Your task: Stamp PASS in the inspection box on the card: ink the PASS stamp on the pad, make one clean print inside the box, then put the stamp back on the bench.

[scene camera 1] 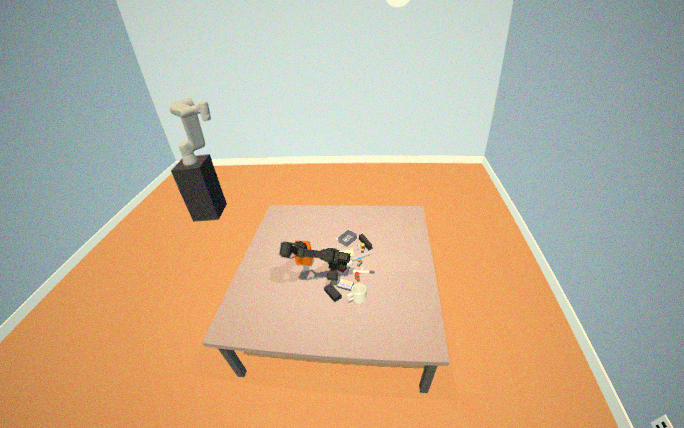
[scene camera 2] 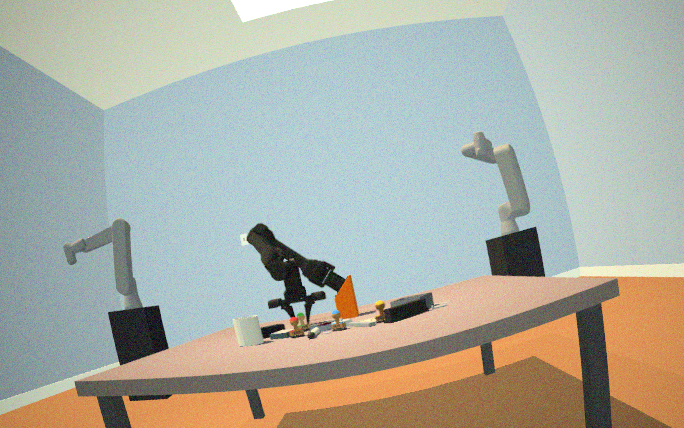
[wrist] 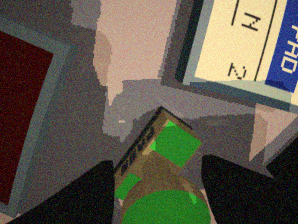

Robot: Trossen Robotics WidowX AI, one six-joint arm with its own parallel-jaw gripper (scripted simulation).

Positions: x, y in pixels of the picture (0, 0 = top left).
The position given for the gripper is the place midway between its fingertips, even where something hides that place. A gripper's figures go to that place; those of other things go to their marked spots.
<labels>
The gripper point(scene camera 2: 302, 325) is 1.48 m from the lens. A white mug point(scene camera 2: 248, 331): 1.32 m from the lens.
</labels>
